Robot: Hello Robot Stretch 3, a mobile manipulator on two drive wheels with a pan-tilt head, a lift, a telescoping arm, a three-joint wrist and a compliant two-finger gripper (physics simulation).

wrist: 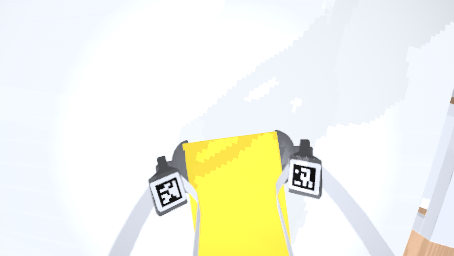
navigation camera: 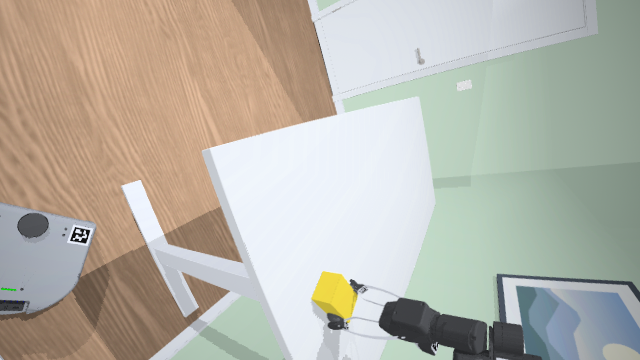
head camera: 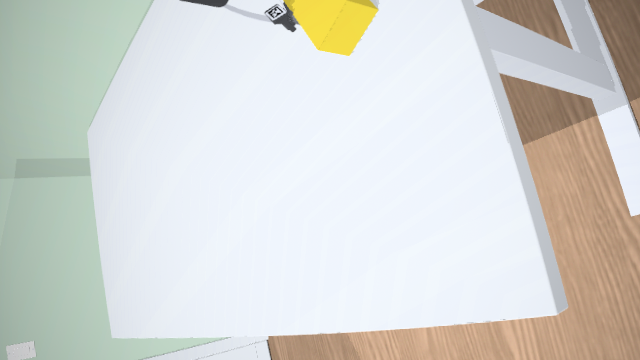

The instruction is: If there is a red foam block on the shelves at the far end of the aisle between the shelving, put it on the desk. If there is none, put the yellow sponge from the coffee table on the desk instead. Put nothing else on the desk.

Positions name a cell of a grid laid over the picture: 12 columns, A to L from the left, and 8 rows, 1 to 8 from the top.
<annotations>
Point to a framed picture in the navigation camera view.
At K7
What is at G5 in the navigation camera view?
A white desk.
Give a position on a yellow sponge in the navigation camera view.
At G7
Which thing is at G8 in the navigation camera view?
The gripper.
</annotations>
